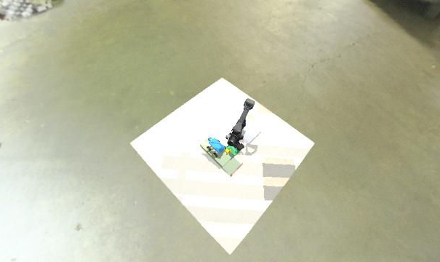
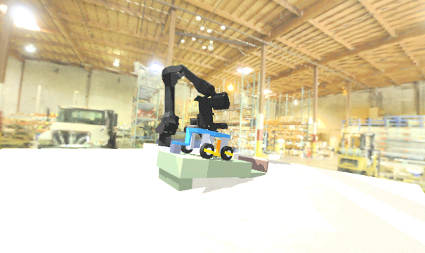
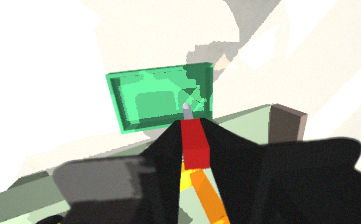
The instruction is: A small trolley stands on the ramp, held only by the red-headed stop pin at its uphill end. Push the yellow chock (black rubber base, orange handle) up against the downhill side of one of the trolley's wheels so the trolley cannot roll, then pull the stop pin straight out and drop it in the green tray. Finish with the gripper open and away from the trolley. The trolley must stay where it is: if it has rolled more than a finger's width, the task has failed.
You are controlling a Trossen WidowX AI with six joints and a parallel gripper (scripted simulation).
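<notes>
Right now my gripper tip is 9 cm above the green tray and 1 cm to the left of it. Round my gripper tip: red-headed stop pin (right at my gripper tip); pale green ramp (12 cm ahead, 11 cm to the right, 4 cm below); yellow chock (7 cm ahead, 3 cm to the right).
</notes>
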